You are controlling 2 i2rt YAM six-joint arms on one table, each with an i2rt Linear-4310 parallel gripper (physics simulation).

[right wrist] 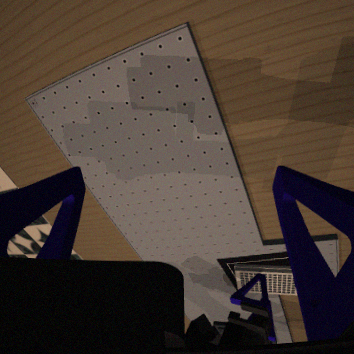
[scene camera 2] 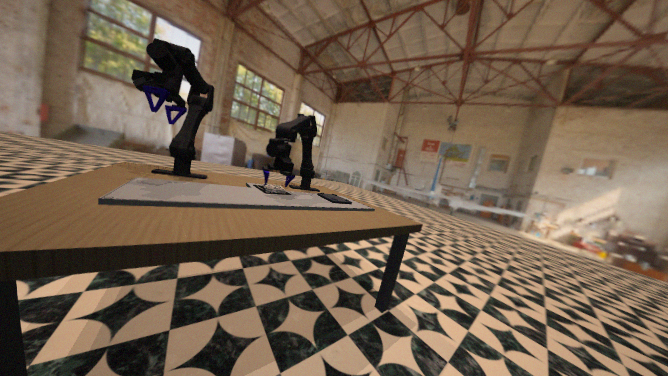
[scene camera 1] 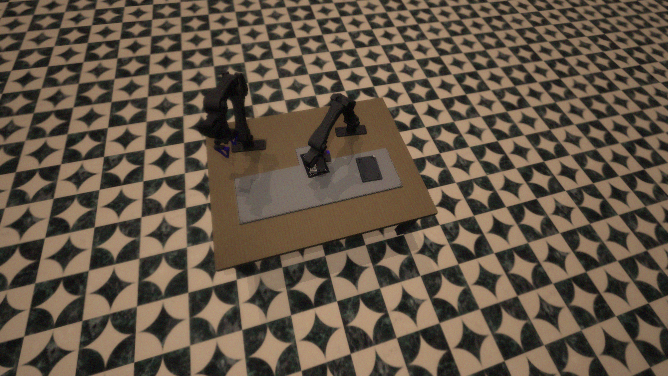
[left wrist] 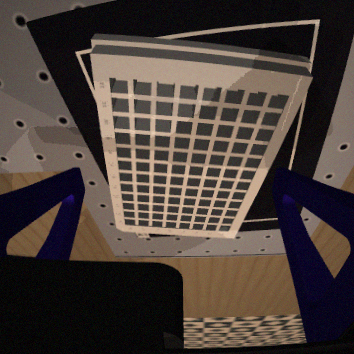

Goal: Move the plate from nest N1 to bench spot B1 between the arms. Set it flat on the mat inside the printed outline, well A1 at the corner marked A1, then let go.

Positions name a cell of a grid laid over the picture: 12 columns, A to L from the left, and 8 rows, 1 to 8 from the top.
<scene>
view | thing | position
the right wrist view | my left gripper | I7
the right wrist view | my right gripper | G4
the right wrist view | well plate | J7
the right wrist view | dark outlined mat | J6
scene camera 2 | my right gripper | C3
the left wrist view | my left gripper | G5
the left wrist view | well plate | G3
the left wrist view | dark outlined mat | C1
</scene>
